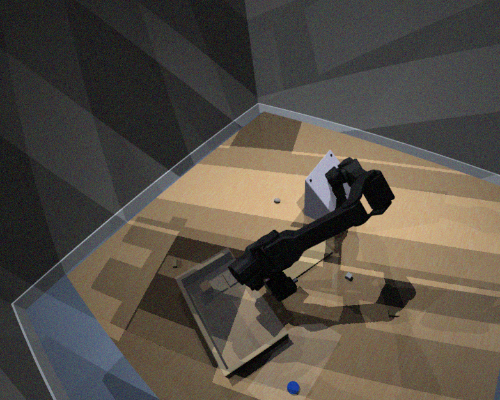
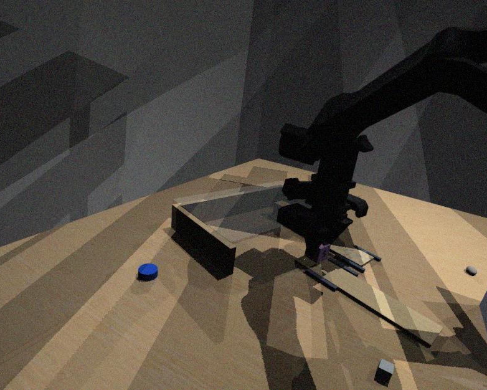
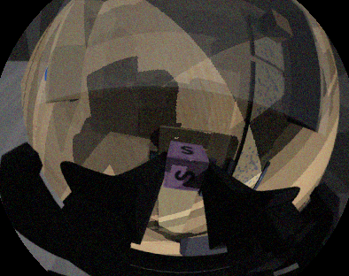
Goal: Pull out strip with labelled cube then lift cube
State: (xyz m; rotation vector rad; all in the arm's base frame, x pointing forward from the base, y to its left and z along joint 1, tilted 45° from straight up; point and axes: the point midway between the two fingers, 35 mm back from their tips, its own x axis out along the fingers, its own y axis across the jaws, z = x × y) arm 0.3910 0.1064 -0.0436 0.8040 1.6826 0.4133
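The speckled strip is 10 cm to the right of my gripper tip and 2 cm below it. The rest, counted from my gripper tip: blue disc 23 cm to the left, 18 cm ahead, 2 cm below; then pebble 27 cm behind, 21 cm to the right, 2 cm below.
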